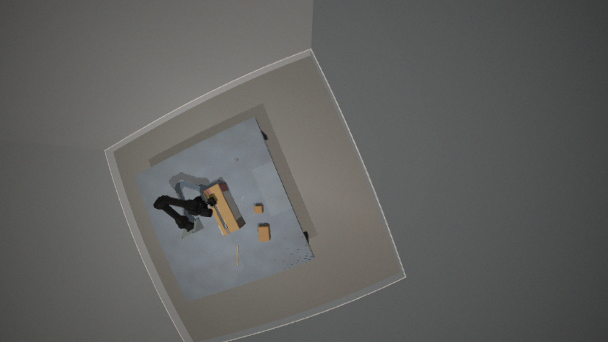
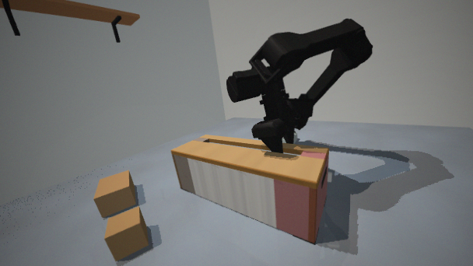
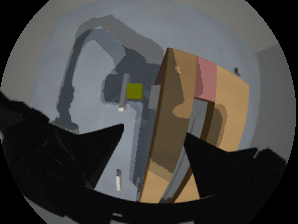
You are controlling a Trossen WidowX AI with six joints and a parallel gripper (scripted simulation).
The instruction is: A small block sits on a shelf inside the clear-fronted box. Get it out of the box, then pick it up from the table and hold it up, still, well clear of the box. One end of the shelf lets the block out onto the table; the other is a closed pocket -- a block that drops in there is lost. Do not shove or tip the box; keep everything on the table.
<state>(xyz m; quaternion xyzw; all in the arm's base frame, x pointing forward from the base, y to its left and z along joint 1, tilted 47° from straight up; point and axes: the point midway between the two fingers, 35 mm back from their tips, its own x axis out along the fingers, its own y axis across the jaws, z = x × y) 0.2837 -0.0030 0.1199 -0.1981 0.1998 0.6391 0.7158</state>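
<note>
The yellow block is 90 mm below my gripper tip, 60 mm to the left of it and 40 mm behind it. The rest, counted from my gripper tip: thin stick: 500 mm to the right, 100 mm below, 90 mm behind; then box: 100 mm to the right, 40 mm below, 20 mm ahead.
</note>
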